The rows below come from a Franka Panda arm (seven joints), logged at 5 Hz.
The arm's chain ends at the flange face. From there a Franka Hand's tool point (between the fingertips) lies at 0.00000 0.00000 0.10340 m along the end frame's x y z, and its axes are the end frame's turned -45 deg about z.
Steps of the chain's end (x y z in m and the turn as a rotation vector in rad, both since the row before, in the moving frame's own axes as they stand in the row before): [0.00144, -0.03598, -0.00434, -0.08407, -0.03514, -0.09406]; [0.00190, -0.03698, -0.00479, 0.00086, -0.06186, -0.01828]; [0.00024, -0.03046, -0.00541, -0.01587, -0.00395, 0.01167]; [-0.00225, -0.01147, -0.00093, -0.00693, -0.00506, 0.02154]
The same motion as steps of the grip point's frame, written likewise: [0.01794, -0.02045, -0.00477, -0.03460, -0.08429, -0.09406]; [0.02299, -0.02935, -0.00499, 0.04435, -0.04313, -0.01828]; [0.02025, -0.02051, -0.00542, -0.00843, -0.01401, 0.01167]; [0.00564, -0.00957, -0.00093, -0.00132, -0.00848, 0.02154]
